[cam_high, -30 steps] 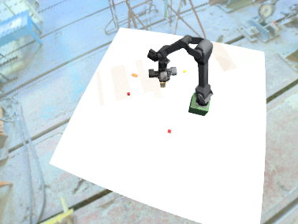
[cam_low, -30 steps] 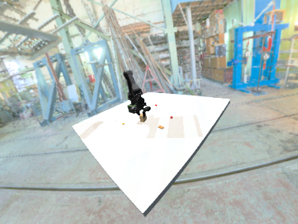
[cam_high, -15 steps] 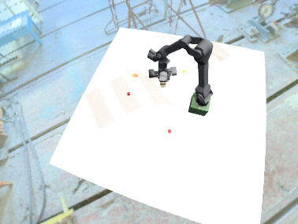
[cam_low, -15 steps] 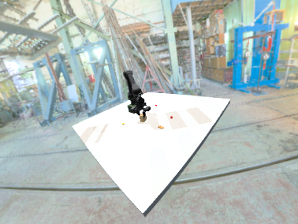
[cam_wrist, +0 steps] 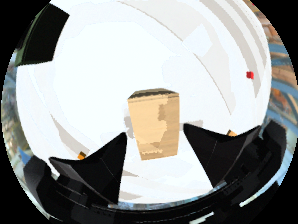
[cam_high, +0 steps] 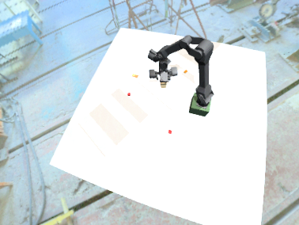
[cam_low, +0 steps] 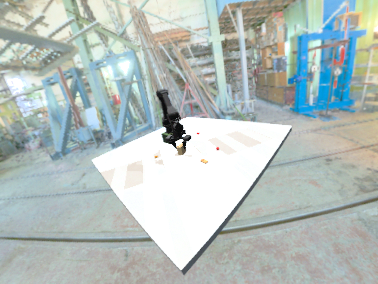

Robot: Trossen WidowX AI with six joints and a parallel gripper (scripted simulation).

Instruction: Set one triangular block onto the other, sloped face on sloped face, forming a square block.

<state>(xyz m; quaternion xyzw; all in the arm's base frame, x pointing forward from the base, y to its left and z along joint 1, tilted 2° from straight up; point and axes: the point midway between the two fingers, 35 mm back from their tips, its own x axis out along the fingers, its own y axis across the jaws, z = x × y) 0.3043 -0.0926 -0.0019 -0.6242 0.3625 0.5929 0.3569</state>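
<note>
The tan triangular block is 10 mm above my gripper tip.
</note>
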